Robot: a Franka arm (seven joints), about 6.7 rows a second.
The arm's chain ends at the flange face. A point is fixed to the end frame.
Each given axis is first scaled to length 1.
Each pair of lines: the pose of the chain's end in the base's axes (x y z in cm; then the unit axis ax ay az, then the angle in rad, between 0 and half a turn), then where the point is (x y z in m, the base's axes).
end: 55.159 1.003 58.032 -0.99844 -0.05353 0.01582 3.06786
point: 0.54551 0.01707 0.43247
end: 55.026 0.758 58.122 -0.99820 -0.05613 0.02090 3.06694
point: 0.54266 0.01465 0.43344
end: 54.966 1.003 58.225 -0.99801 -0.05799 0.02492 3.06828
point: 0.54088 0.01682 0.43452
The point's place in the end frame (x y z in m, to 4 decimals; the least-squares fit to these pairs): -0.0012 0.0035 0.1481
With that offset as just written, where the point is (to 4 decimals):
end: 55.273 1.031 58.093 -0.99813 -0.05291 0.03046 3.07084
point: 0.5424 0.0167 0.4333
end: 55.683 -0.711 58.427 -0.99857 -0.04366 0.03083 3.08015
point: 0.5464 -0.0020 0.4366
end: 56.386 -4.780 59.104 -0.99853 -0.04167 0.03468 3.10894
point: 0.5525 -0.0470 0.4433
